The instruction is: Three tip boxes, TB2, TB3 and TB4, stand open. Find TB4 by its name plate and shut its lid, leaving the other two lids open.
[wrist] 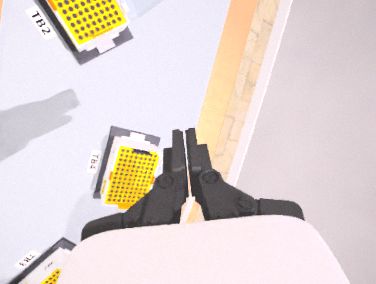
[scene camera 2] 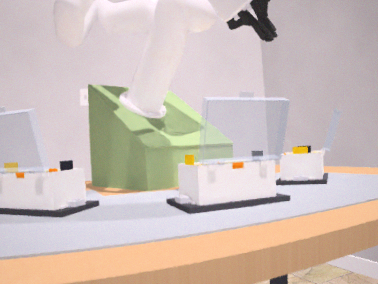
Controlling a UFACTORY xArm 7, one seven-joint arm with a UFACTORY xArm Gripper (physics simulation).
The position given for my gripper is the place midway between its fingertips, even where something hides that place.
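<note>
There is a mat (wrist: pixel 156 82) that I can see, and along with it I see my gripper (wrist: pixel 185 144).
</note>
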